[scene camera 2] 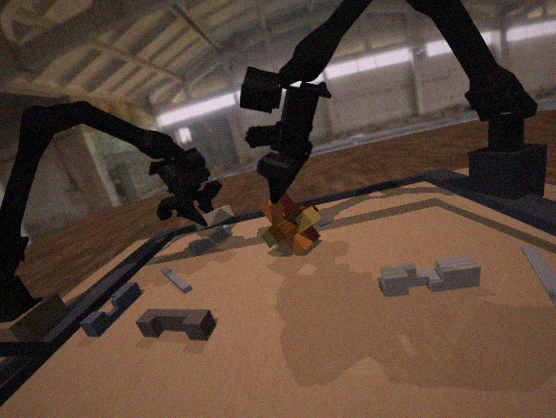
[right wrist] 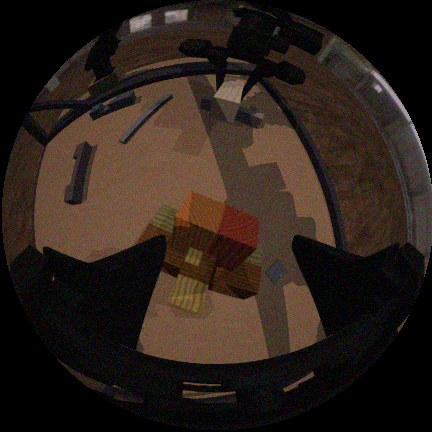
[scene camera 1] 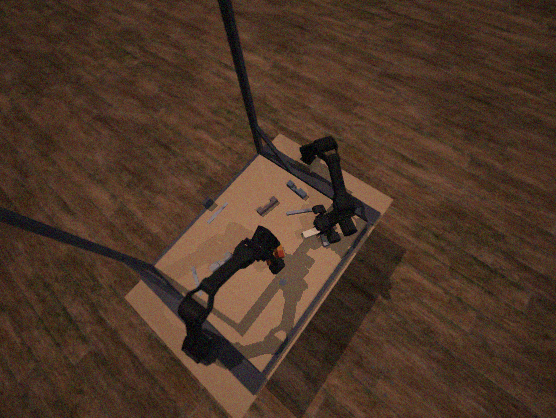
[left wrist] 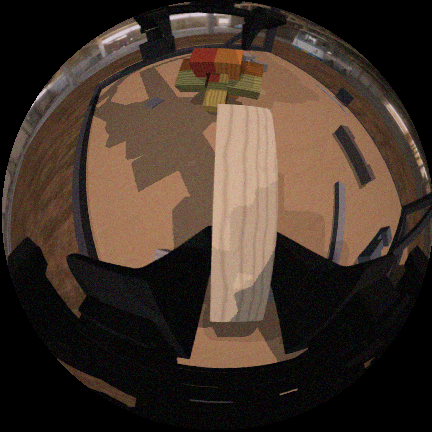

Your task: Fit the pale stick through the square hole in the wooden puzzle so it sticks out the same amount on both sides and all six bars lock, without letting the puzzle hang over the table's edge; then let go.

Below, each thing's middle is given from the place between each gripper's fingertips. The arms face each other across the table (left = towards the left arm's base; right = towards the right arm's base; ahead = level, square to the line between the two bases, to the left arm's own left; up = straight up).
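The black arm base point(scene camera 2: 510, 175) is 47 cm to the right of my right hand, 10 cm behind it and 6 cm below it. As for the pale stick point(left wrist: 245, 189), my right gripper is 4 cm above it, 17 cm to the right of it and 10 cm short of it.
From my left hand, the black arm base is 65 cm to the right, 21 cm behind and 1 cm below. With the pale stick, my left gripper is 1 cm past it, 1 cm to the left of it and 1 cm below it.
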